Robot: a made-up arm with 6 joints. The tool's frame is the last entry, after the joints. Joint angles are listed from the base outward.
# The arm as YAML. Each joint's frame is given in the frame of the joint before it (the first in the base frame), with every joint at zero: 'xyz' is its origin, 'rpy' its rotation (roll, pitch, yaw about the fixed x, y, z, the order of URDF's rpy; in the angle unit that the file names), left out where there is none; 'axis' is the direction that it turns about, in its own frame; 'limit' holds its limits. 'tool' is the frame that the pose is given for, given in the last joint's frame.
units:
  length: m
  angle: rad
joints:
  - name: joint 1
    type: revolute
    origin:
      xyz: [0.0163, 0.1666, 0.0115]
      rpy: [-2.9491, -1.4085, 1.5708]
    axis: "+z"
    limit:
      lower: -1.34
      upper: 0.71
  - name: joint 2
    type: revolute
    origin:
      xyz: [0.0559, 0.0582, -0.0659]
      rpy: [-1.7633, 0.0, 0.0]
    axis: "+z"
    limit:
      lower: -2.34
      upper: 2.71
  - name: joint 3
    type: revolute
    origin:
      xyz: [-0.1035, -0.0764, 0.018]
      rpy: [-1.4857, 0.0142, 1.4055]
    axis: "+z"
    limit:
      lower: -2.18
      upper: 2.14
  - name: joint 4
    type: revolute
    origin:
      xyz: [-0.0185, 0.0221, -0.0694]
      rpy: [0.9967, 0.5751, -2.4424]
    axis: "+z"
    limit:
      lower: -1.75
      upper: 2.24
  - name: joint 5
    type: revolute
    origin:
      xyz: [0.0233, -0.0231, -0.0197]
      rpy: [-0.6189, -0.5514, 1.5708]
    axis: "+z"
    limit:
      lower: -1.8
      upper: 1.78
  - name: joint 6
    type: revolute
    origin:
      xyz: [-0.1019, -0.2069, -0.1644]
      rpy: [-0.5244, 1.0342, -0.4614]
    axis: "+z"
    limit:
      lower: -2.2
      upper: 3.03
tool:
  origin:
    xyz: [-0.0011, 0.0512, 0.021]
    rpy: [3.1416, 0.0, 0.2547]
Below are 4 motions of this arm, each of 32 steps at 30 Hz.
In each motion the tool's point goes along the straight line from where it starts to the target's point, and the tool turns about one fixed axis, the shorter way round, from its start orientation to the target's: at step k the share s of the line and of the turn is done. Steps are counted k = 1, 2, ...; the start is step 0. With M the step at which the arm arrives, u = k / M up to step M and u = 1 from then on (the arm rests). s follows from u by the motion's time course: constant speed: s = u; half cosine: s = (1 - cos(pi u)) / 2; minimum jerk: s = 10 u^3 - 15 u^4 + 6 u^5.
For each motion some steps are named. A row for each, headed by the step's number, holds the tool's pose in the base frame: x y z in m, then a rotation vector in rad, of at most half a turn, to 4 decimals.
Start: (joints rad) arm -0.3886 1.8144 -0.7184 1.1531 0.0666 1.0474
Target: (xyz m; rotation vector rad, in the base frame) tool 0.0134 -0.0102 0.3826 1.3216 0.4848 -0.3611
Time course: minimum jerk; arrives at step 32
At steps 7, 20, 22, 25, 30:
7: 0.0633 0.1176 0.4308 0.6893 0.5724 -0.3513
20: 0.0282 0.0278 0.3969 1.1342 0.5155 -0.3606
22: 0.0231 0.0146 0.3920 1.1991 0.5054 -0.3610
25: 0.0173 -0.0001 0.3864 1.2717 0.4934 -0.3612
30: 0.0135 -0.0099 0.3827 1.3201 0.4851 -0.3611

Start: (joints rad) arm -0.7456 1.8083 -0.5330 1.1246 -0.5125 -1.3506
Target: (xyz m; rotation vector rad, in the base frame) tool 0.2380 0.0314 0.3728 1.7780 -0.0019 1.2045
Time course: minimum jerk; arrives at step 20
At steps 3, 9, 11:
3: 0.0569 0.0489 0.4648 1.4179 -0.9348 2.0650
9: 0.1276 0.0421 0.4288 1.6158 -0.5573 1.7522
11: 0.1623 0.0387 0.4112 1.6852 -0.3780 1.5868

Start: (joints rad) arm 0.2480 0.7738 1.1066 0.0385 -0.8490 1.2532
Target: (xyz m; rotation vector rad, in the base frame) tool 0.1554 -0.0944 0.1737 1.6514 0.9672 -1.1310
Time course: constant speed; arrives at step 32
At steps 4, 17, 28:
4: 0.1203 0.0567 0.2878 1.4750 0.5594 -1.9228
17: 0.1366 -0.0135 0.2348 1.5809 0.7651 -1.5648
28: 0.1504 -0.0728 0.1900 1.6379 0.9170 -1.2484

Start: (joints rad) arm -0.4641 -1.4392 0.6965 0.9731 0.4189 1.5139
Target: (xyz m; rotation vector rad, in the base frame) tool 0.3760 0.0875 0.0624 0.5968 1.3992 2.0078
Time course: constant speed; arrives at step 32
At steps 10, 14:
10: 0.3426 0.1005 0.1315 0.4236 1.2599 2.2129
14: 0.3487 0.0981 0.1189 0.4559 1.2867 2.1769

